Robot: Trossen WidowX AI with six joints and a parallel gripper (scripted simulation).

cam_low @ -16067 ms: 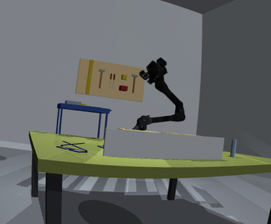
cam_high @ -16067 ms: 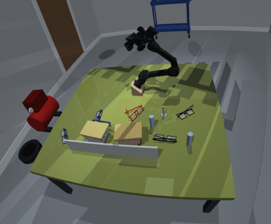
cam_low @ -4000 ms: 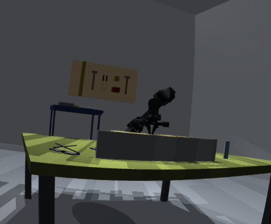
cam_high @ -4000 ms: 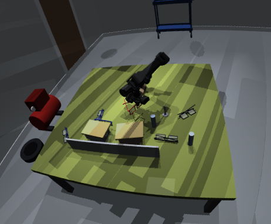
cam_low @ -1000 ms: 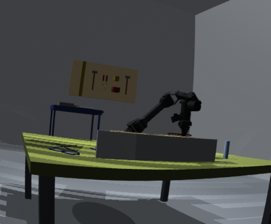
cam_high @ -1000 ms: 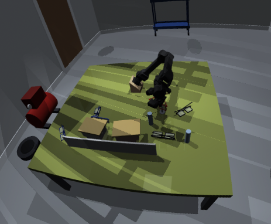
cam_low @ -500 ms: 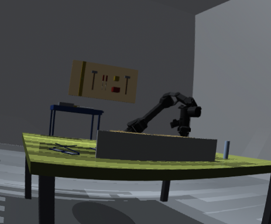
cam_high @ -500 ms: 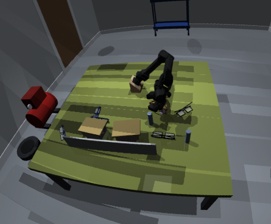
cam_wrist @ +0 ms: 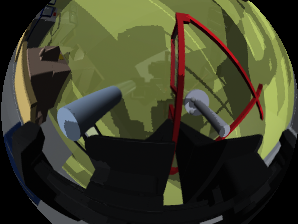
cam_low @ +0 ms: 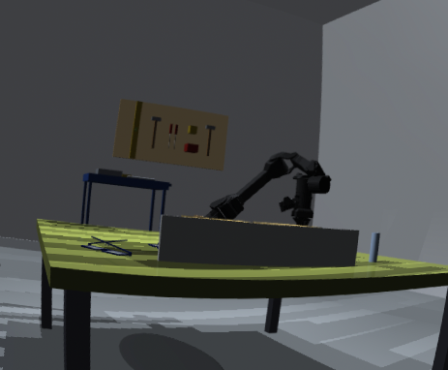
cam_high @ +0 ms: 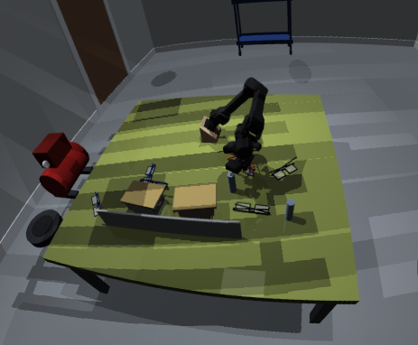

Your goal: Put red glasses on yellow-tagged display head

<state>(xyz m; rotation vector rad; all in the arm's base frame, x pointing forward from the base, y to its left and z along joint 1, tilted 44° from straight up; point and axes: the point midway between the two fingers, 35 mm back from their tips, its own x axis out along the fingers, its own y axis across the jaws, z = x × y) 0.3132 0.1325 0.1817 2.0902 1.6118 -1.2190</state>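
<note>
The grey post is 40 mm below my gripper tip, 40 mm behind it and 20 mm to the left of it. From my gripper tip the other things lie so: grey board (310 mm ahead, 280 mm to the right, 10 mm below); then tan head (180 mm to the right, 170 mm ahead).
</note>
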